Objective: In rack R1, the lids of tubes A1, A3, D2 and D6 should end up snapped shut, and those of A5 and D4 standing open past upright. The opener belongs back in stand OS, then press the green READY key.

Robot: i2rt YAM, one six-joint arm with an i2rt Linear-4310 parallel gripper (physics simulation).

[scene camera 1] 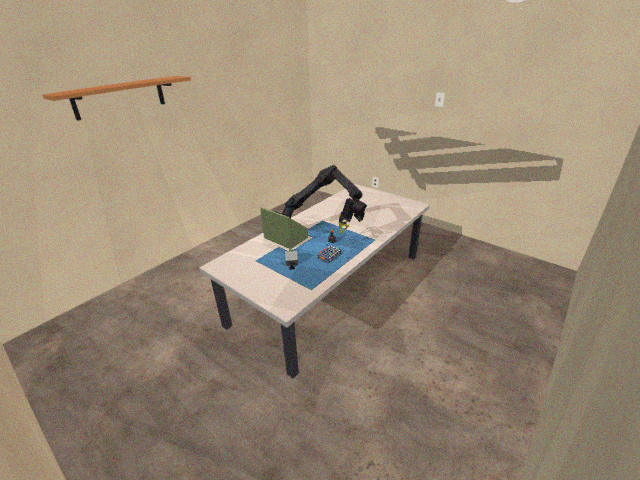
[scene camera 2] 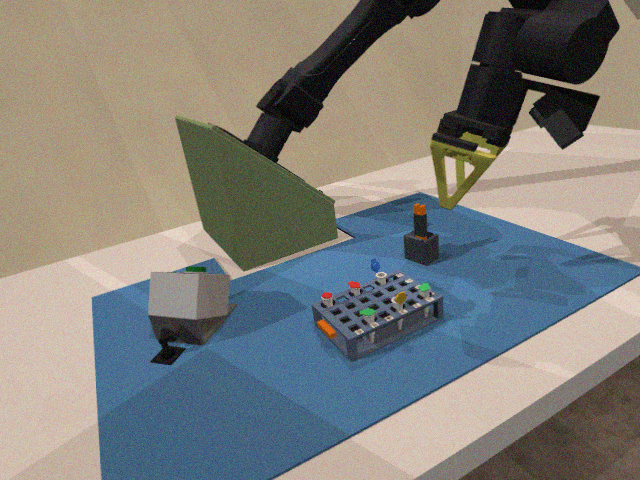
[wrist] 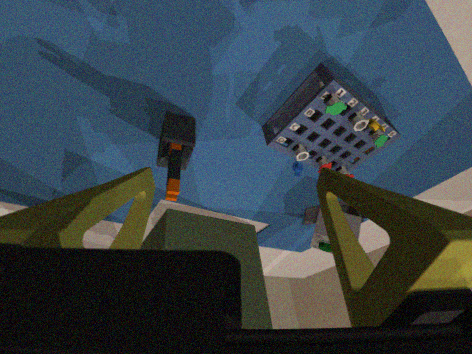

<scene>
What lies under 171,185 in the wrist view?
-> A lid opener.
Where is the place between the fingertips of my gripper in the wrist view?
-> At 235,176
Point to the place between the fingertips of my gripper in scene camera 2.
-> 454,198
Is my gripper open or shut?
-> Open.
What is my gripper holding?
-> Nothing.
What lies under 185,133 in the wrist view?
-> A dark holder block.
</scene>
